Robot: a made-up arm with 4 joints.
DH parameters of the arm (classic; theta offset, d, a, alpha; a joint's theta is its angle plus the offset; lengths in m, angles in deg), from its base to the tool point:
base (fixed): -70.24 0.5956 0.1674 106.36
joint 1: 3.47 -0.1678 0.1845 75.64
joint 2: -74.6 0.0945 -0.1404 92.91
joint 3: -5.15 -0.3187 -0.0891 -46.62
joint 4: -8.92 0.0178 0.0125 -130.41
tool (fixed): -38.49 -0.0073 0 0
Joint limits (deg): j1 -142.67..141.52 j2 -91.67..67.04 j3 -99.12..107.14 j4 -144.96..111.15
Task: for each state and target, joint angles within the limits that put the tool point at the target. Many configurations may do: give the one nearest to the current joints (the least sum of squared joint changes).
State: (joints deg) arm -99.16 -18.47 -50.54 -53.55
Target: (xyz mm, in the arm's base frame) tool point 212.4 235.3 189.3
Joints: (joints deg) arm -109.54 -55.46 -35.10 -61.95
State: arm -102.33 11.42 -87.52 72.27
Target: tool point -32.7 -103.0 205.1
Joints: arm -88.75 18.95 -56.75 80.40
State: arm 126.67 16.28 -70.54 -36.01
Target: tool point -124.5 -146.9 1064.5
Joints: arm 111.67 -17.65 -63.05 -37.64
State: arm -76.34 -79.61 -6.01 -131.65
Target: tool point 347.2 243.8 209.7
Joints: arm -103.59 -78.43 -13.37 -129.88
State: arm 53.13 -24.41 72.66 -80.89
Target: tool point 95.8 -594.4 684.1
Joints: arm 7.87 -4.30 64.38 -79.83
